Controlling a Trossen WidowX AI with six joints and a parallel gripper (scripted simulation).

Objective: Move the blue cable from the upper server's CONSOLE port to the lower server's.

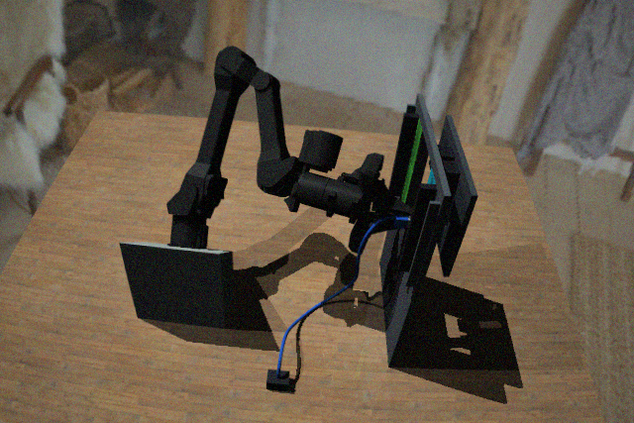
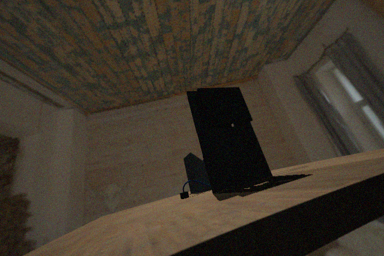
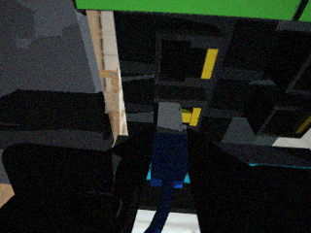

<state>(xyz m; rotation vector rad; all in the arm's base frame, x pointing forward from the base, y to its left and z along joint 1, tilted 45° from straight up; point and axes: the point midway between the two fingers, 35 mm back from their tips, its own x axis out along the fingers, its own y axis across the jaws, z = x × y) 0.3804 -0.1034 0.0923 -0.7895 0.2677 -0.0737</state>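
The blue cable's plug is 1 cm ahead of my gripper tip. Also, from my gripper tip: black anchor block (27 cm below, 20 cm behind, 18 cm to the right).
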